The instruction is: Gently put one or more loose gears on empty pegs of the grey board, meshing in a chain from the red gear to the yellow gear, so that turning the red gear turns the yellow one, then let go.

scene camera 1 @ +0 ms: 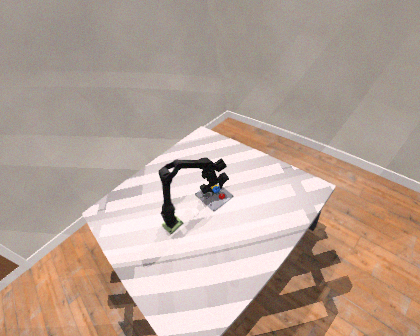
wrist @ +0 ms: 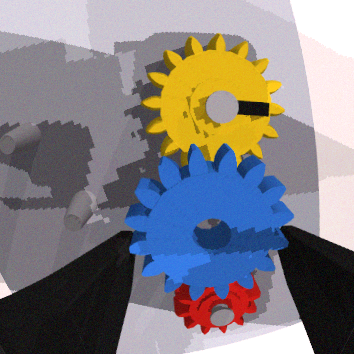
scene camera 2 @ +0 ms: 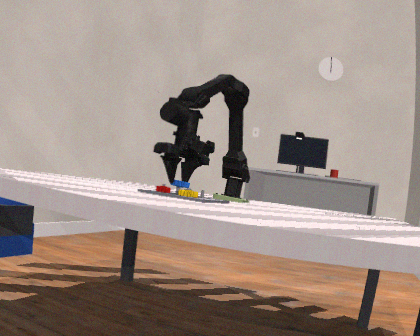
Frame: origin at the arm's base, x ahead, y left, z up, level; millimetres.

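Seen in the pictures: gripper, fingertip midpoint: (scene camera 1: 217,190) (wrist: 207,240) (scene camera 2: 177,184); arm's base, origin of the base link: (scene camera 1: 172,222) (scene camera 2: 231,197).
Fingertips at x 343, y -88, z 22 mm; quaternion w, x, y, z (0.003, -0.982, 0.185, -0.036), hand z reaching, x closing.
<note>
Pixels of each thing's top centre, then the offset from my fingertips to it. Level surfaces: height alone.
- blue gear, middle of its top: (wrist: 213,237) (scene camera 2: 180,180) (scene camera 1: 216,188) dx +3, dy +8, dz +13 mm
- red gear, middle of its top: (wrist: 219,309) (scene camera 2: 163,186) (scene camera 1: 221,195) dx -8, dy -44, dz -10 mm
- yellow gear, middle of its top: (wrist: 219,105) (scene camera 2: 188,189) dx +22, dy +41, dz -9 mm
- grey board, middle of its top: (wrist: 128,221) (scene camera 2: 185,187) (scene camera 1: 213,192) dx -23, dy +16, dz -4 mm
- white table, its level: dz -35 mm
My gripper (scene camera 1: 215,188) (scene camera 2: 179,182) (wrist: 207,240) is shut on a blue gear (scene camera 1: 216,190) (scene camera 2: 181,184) (wrist: 175,215). It holds the gear roughly level, a little above the red and yellow gears. A grey peg end shows in part through its centre hole in the wrist view. The red gear (scene camera 1: 222,196) (scene camera 2: 163,189) (wrist: 185,300) and the yellow gear (scene camera 2: 188,193) (wrist: 180,75) sit on pegs of the grey board (scene camera 1: 215,206) (scene camera 2: 215,200) (wrist: 105,100). In the wrist view the blue gear overlaps both gears' near edges. Whether teeth touch is hidden.
Two bare pegs, a farther one (wrist: 20,138) and a nearer one (wrist: 80,210), stand on the board's left side in the wrist view. The arm's green base plate (scene camera 1: 172,226) (scene camera 2: 231,198) is beside the board on the white table (scene camera 1: 210,280) (scene camera 2: 300,220).
</note>
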